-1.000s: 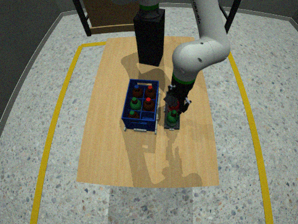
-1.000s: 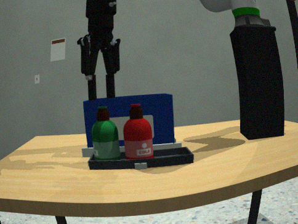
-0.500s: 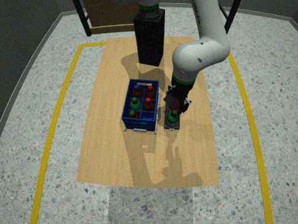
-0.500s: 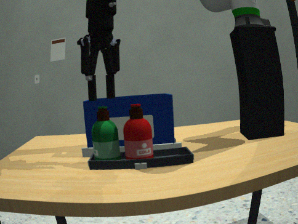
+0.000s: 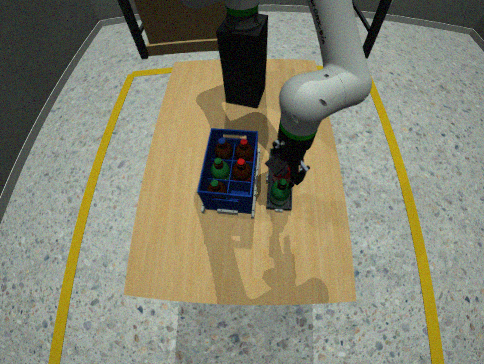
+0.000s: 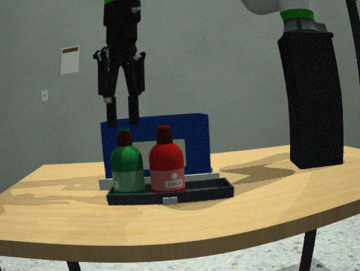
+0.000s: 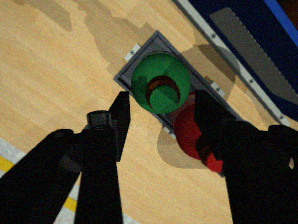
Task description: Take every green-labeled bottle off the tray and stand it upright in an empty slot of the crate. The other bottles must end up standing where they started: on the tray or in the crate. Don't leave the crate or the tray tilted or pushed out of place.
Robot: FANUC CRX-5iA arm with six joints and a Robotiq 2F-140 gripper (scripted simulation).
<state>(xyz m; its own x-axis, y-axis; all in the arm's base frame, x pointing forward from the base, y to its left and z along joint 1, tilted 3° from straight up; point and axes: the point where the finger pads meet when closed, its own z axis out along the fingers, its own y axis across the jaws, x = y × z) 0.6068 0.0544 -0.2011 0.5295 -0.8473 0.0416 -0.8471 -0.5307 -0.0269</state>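
The red cola bottle lies 80 mm behind my hand, 20 mm to the left of it and 110 mm below it. Also, from my hand: blue crate: 110 mm behind, 180 mm to the right, 110 mm below; tray: 90 mm behind, 20 mm to the left, 180 mm below.
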